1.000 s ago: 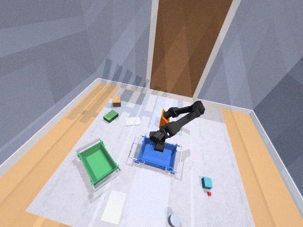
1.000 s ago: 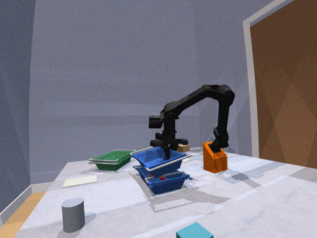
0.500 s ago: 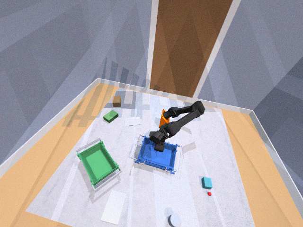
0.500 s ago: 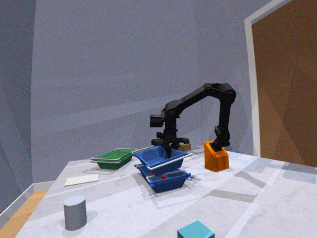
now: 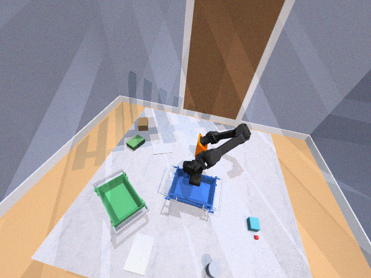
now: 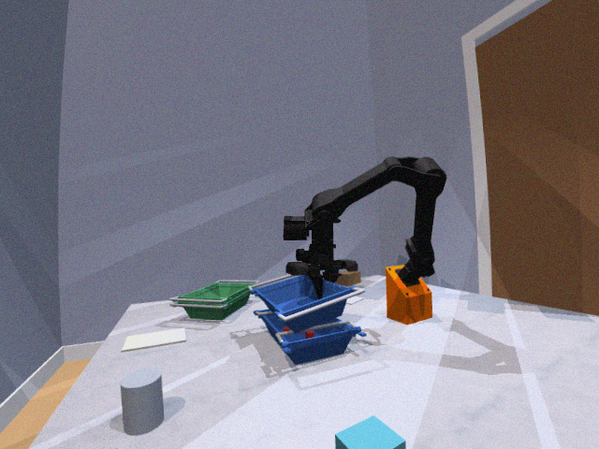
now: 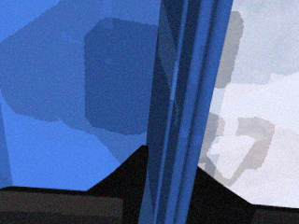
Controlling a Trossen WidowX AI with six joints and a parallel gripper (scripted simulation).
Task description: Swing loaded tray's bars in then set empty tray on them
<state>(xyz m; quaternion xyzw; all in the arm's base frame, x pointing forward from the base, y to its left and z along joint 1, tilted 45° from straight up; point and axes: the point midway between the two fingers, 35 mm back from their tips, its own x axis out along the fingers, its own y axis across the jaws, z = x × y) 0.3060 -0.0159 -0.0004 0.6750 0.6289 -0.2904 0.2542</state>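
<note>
Now: the blue tray 70 mm ahead of my gripper tip, 20 mm above it and 10 mm to the right of it. Also, from my gripper tip: teal block (370 mm to the left, 170 mm ahead, 80 mm below); then grey cylinder (410 mm ahead, 140 mm to the left, 60 mm below); then red block (380 mm to the left, 230 mm ahead, 90 mm below).
</note>
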